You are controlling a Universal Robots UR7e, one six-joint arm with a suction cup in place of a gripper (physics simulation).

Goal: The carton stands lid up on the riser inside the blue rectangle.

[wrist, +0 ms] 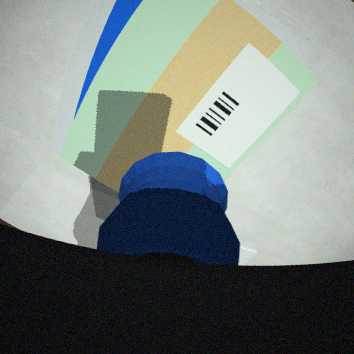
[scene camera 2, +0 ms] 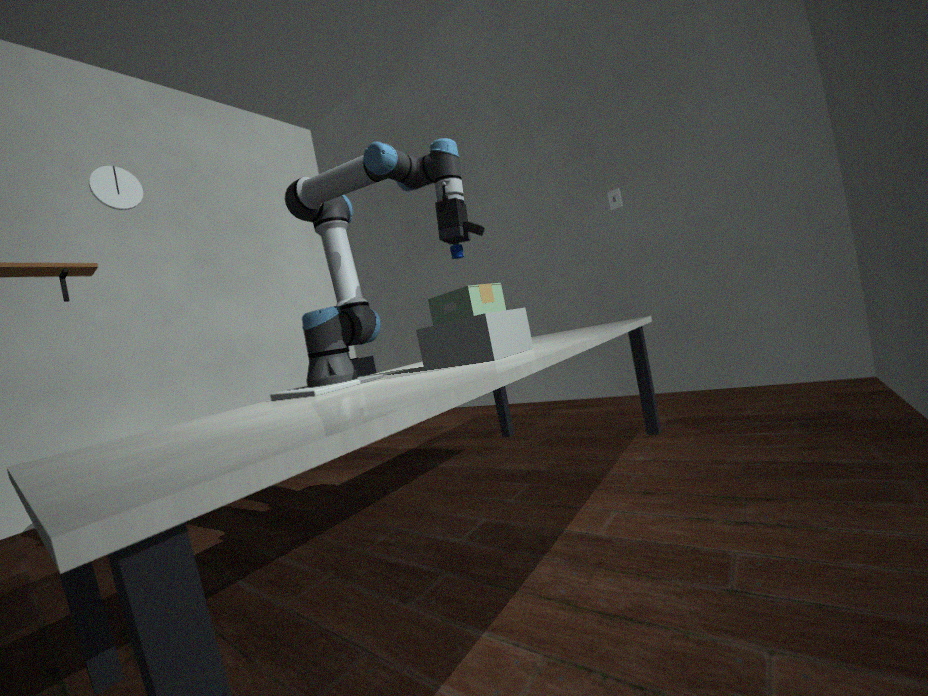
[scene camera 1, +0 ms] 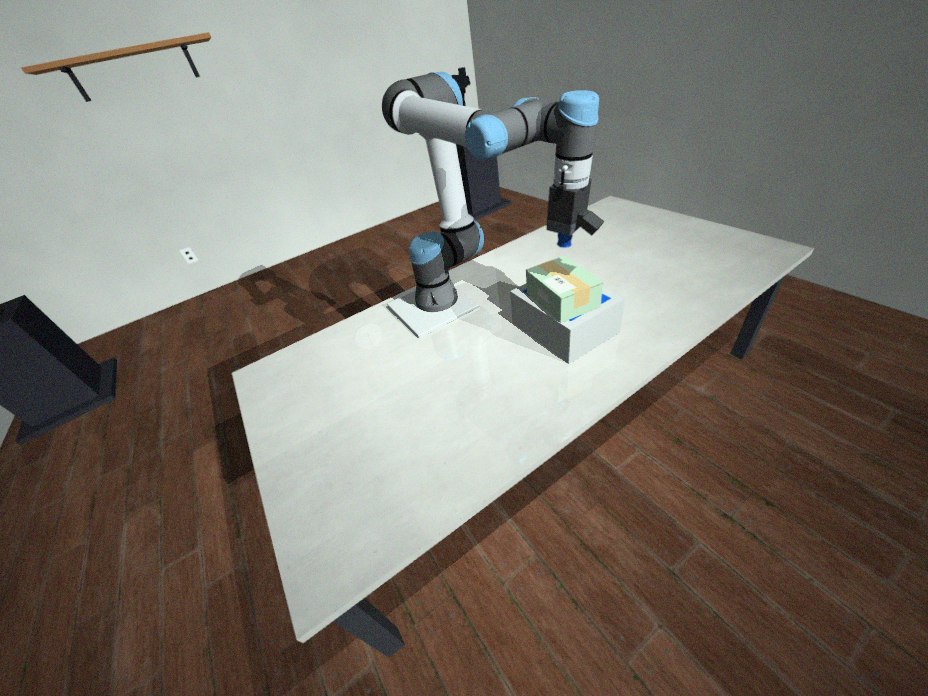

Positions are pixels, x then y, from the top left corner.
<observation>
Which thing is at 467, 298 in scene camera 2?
A carton.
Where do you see a carton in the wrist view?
213, 86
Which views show the carton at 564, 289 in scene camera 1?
The wrist view, scene camera 2 and scene camera 1: all of them.
</observation>
